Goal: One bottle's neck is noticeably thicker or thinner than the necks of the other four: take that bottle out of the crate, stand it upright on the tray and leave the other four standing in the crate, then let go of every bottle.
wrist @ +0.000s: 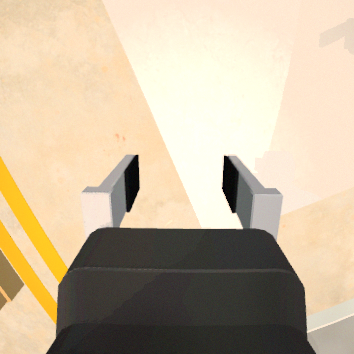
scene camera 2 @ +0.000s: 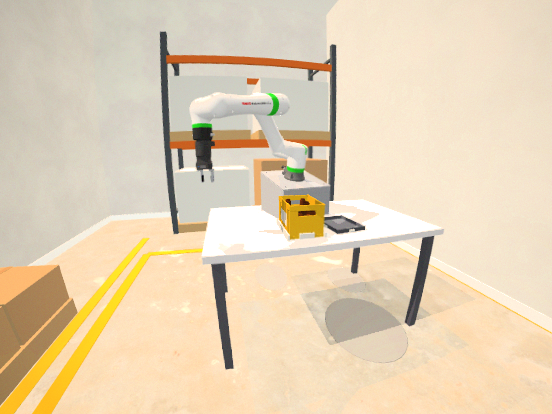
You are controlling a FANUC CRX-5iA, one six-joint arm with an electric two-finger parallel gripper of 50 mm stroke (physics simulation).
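Places are measured from the arm's base along level axes (x ahead, y left, z up), in millimetres.
Pixels of known places: gripper, between the fingertips: (wrist: 180,171) (scene camera 2: 207,181); arm's base, origin of its link: (scene camera 2: 294,178).
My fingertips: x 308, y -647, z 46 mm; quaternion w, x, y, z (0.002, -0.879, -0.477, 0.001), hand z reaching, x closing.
For each thing: its top centre in the pictures, then the offset to it from my fingertips. "pt": a spot on its surface instead. Level surfaces: height alone.
- yellow crate, centre of its top: (scene camera 2: 299,199) dx +71, dy +484, dz -122 mm
- low black tray, a spot on its surface: (scene camera 2: 343,223) pt dx +101, dy +781, dz -292 mm
- white table, height of its surface: dz -297 mm
The yellow crate (scene camera 2: 307,226) stands on the table in the scene view. Parts of dark brown bottles (scene camera 2: 303,201) show inside it; its walls hide the rest, and the neck widths cannot be told. The low black tray (scene camera 2: 343,223) lies to the right of the crate with no bottle on it. My gripper (scene camera 2: 207,179) (wrist: 180,171) is open and empty, pointing down, high up and well to the left of the crate. The crate, bottles and tray do not show in the wrist view.
The white table (scene camera 2: 240,222) (wrist: 210,100) bears the crate and tray. The grey robot pedestal (scene camera 2: 272,192) stands behind the crate. A tall rack (scene camera 2: 164,110) stands at the back. Brown boxes (scene camera 2: 37,290) and yellow floor lines (scene camera 2: 95,310) (wrist: 30,220) are at the left.
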